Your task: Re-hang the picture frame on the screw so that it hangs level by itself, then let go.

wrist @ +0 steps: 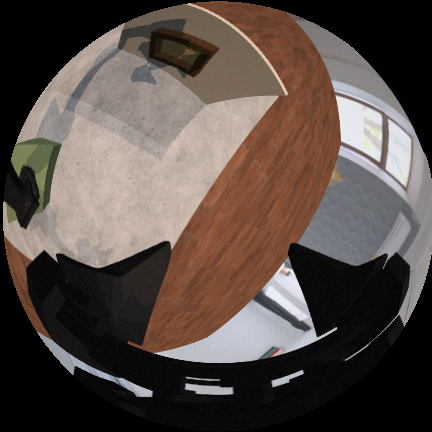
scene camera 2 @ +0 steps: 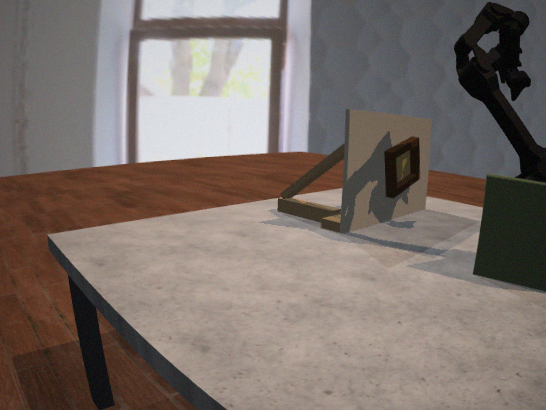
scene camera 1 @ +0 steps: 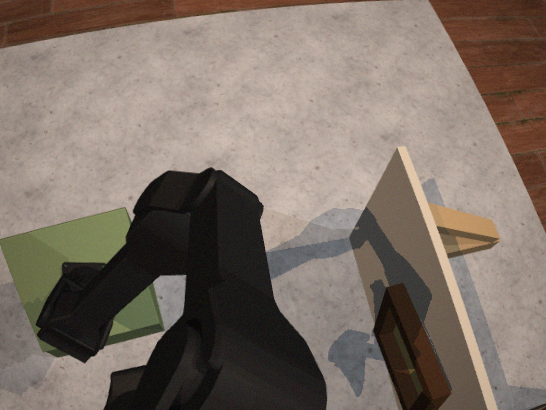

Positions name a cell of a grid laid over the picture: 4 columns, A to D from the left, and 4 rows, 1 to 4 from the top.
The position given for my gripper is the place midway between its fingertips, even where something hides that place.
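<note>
Dark brown picture frame (scene camera 1: D4), likewise visible at (wrist: B1) and (scene camera 2: C2). Beige upright board (wrist: C1). My gripper (scene camera 2: D1), (wrist: C3) is open and holds nothing.
</note>
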